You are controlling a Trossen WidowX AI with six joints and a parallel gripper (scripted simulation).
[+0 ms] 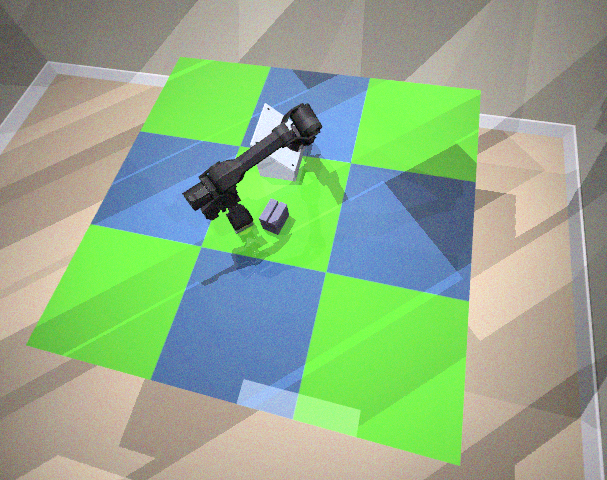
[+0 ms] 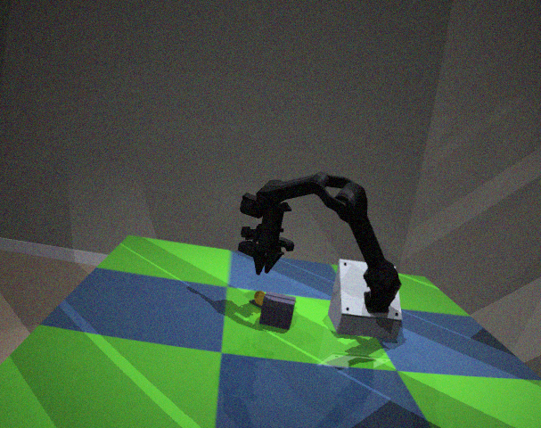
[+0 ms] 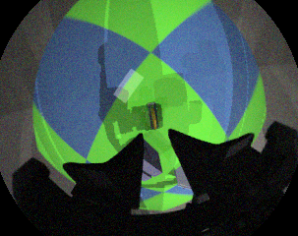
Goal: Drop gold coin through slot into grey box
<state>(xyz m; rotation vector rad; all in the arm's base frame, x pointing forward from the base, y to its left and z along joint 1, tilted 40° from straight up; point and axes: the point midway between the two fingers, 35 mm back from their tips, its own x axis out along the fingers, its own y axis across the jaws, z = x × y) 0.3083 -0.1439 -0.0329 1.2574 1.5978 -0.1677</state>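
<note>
Now: gripper tip 8 cm above the coin and 1 cm past it.
</note>
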